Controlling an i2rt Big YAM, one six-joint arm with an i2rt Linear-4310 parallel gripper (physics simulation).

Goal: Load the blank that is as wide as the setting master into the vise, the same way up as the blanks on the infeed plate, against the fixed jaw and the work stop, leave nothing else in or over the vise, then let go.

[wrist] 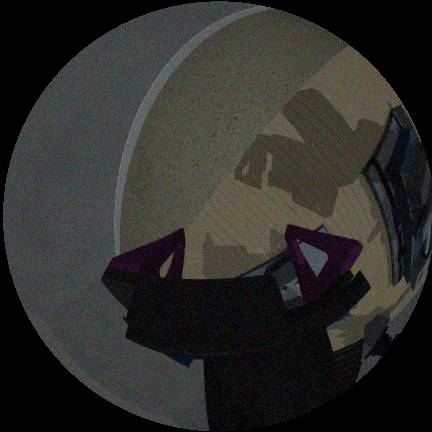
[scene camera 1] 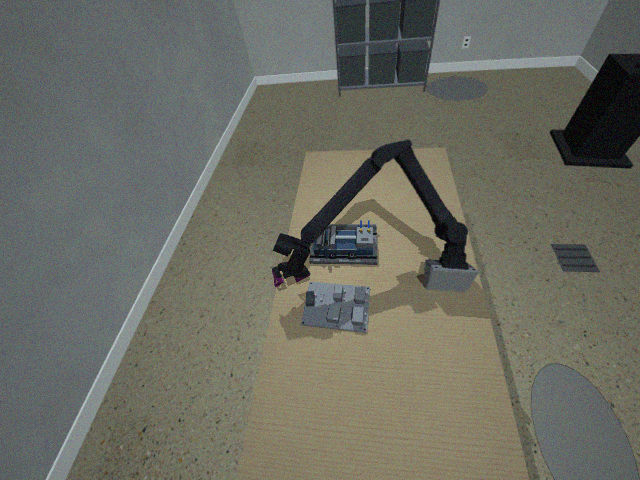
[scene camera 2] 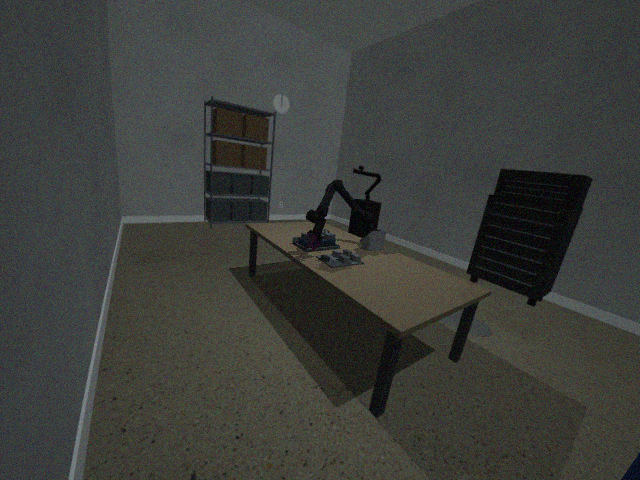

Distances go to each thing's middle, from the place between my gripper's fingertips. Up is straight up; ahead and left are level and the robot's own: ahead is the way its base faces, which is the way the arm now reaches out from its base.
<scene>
My hand is 21 cm past the grey infeed plate [scene camera 1: 314, 316], 3 cm to the right of it and 7 cm above it.
</scene>
